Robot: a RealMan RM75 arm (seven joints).
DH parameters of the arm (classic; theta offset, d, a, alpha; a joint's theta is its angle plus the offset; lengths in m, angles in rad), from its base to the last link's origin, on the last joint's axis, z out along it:
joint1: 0 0.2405 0 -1.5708
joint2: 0 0 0 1.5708
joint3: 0 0.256 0 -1.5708
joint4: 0 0 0 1.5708
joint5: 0 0.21 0 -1.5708
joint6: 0 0 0 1.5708
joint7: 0 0.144 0 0
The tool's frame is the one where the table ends.
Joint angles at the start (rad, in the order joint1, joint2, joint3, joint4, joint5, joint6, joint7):
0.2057 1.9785 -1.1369 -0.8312 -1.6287 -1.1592 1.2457
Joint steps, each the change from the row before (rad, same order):
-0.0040 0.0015 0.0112 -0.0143 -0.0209 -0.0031 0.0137
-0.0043 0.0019 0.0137 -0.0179 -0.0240 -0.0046 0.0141
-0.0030 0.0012 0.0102 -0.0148 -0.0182 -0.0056 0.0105
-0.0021 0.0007 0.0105 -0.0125 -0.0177 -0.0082 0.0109
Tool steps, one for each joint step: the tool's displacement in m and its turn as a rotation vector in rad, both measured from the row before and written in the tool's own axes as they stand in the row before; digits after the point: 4 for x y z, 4 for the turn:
0.0001 -0.0012 -0.0023 0.0045 0.0095 -0.0001
-0.0003 -0.0016 -0.0028 0.0055 0.0100 -0.0028
-0.0006 -0.0011 -0.0022 0.0026 0.0069 -0.0037
-0.0005 -0.0009 -0.0022 0.0002 0.0067 -0.0017

